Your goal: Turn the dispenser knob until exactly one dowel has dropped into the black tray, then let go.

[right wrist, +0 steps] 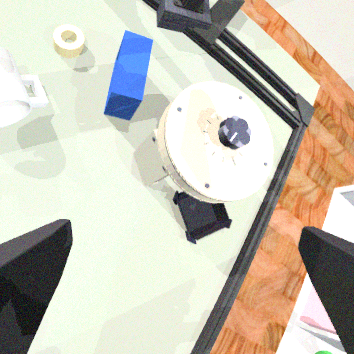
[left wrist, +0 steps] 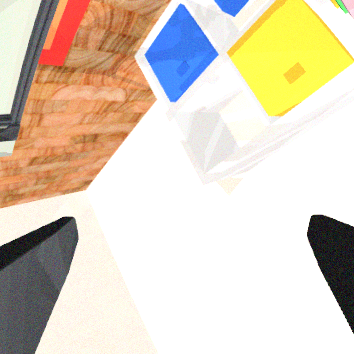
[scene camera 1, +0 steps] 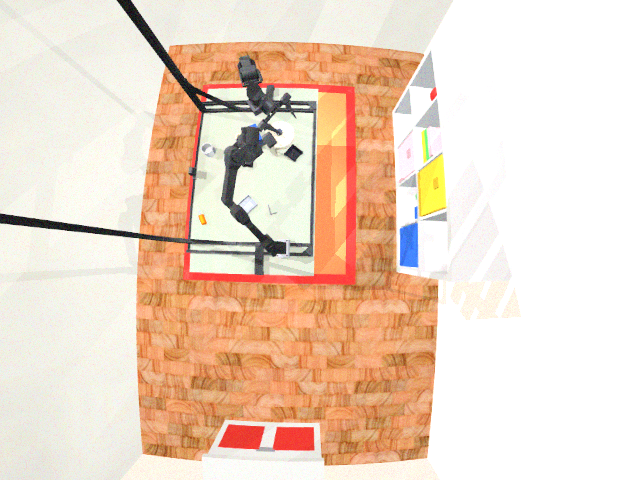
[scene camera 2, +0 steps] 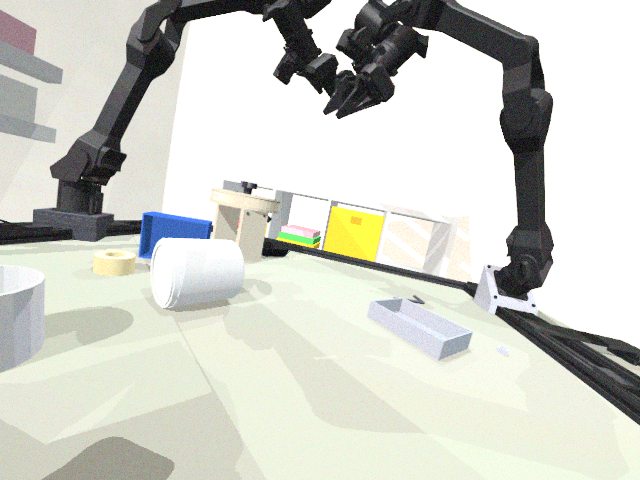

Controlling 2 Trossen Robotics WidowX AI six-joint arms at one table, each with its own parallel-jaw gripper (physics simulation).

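Scene:
Left gripper open, holding nothing. Right gripper open, nothing in its grasp. On the table: white mug, tape roll, grey tray, blue box.

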